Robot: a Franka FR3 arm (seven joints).
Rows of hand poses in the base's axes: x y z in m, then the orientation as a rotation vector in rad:
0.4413, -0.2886, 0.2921, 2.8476, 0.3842, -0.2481
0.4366, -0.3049, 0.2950, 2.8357, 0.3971, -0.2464
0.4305, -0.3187, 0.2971, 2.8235, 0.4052, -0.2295
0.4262, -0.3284, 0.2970, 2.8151, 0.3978, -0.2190
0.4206, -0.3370, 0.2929, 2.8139, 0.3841, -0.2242
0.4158, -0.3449, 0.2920, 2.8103, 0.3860, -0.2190
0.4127, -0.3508, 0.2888, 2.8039, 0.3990, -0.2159
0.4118, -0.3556, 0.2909, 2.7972, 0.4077, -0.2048
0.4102, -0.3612, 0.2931, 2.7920, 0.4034, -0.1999
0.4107, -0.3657, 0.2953, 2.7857, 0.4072, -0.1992
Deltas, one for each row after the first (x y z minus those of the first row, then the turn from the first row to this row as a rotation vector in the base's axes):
-0.0047, -0.0163, 0.0029, -0.0093, -0.0005, 0.0107
-0.0108, -0.0301, 0.0050, -0.0194, -0.0120, 0.0198
-0.0151, -0.0398, 0.0049, -0.0287, -0.0206, 0.0174
-0.0207, -0.0484, 0.0008, -0.0325, -0.0185, 0.0079
-0.0255, -0.0563, -0.0001, -0.0356, -0.0222, 0.0103
-0.0286, -0.0622, -0.0033, -0.0394, -0.0233, 0.0204
-0.0295, -0.0670, -0.0012, -0.0440, -0.0305, 0.0285
-0.0311, -0.0726, 0.0010, -0.0498, -0.0347, 0.0270
-0.0306, -0.0771, 0.0032, -0.0552, -0.0352, 0.0307

